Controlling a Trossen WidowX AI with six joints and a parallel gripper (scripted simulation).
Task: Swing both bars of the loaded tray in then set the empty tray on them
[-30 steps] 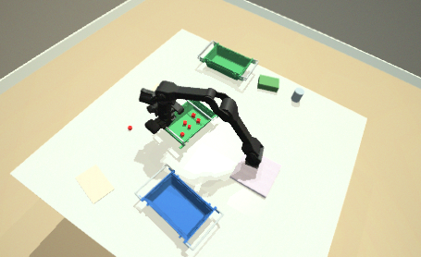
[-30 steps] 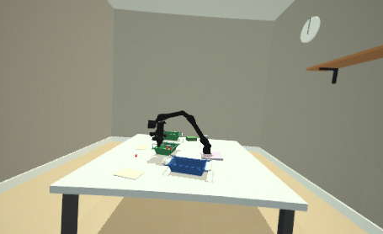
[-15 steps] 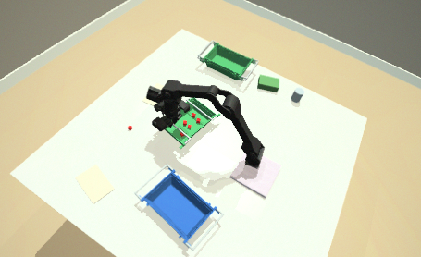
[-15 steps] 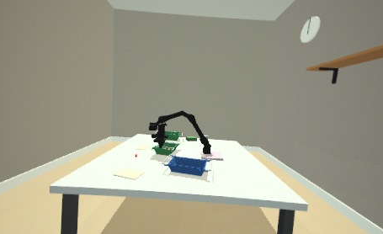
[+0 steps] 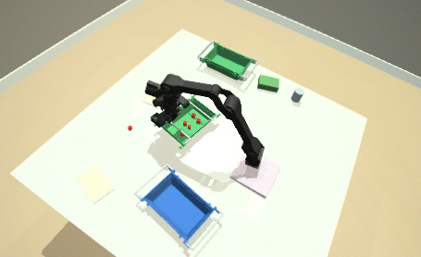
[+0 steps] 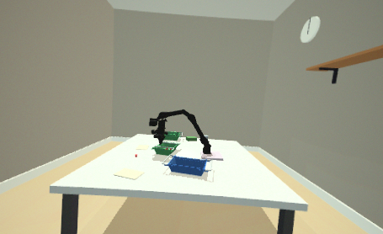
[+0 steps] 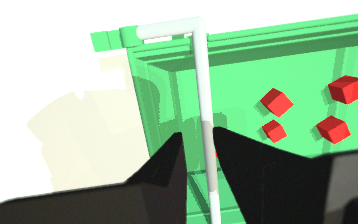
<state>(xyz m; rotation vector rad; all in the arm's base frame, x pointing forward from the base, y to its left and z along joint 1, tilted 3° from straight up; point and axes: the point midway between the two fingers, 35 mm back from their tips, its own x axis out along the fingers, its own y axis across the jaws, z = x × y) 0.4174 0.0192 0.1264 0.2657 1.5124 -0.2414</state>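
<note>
The blue tray is 210 mm behind my gripper tip, 320 mm to the left of it and 40 mm below it. From my gripper tip the other things lie so: green block (350 mm behind, 550 mm to the right, 70 mm below); grey cylinder (530 mm behind, 530 mm to the right, 50 mm below).
</note>
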